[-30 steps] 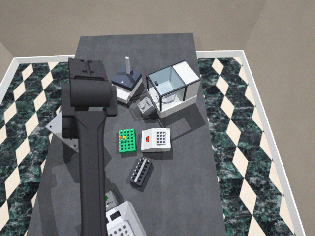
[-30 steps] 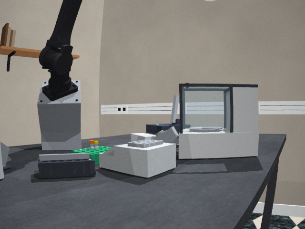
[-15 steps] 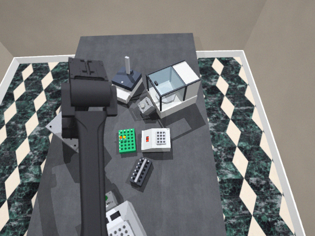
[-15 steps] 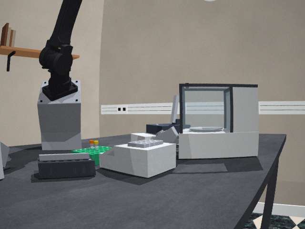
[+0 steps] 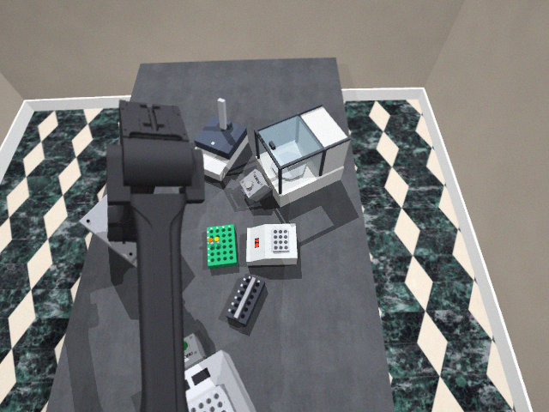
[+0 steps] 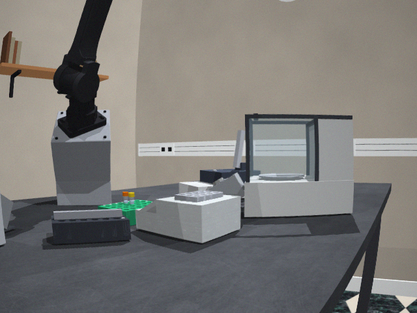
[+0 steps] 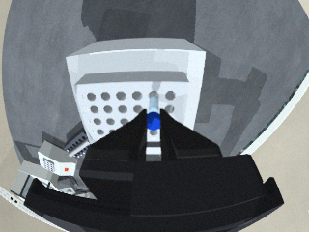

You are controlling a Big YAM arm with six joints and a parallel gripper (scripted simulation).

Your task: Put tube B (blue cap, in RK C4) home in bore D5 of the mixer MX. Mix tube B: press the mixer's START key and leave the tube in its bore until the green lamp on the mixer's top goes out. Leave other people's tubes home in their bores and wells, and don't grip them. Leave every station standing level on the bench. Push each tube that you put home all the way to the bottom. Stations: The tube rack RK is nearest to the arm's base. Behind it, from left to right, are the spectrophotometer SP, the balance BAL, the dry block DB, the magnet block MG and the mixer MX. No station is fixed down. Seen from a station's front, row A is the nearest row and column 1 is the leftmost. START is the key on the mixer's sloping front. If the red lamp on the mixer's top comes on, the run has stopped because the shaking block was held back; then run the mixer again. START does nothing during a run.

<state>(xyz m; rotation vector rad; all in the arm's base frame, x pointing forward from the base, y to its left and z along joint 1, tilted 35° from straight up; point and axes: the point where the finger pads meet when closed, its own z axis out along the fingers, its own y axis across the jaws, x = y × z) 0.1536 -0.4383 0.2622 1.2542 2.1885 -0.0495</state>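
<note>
Right now the tube B is 20 mm below my hand. The rest, counted from my hand: green rack RK 480 mm to the left, 200 mm below, 40 mm ahead; then dark magnet block 310 mm to the left, 190 mm below, 100 mm ahead; then green start key 200 mm to the left, 140 mm below, 60 mm behind.
</note>
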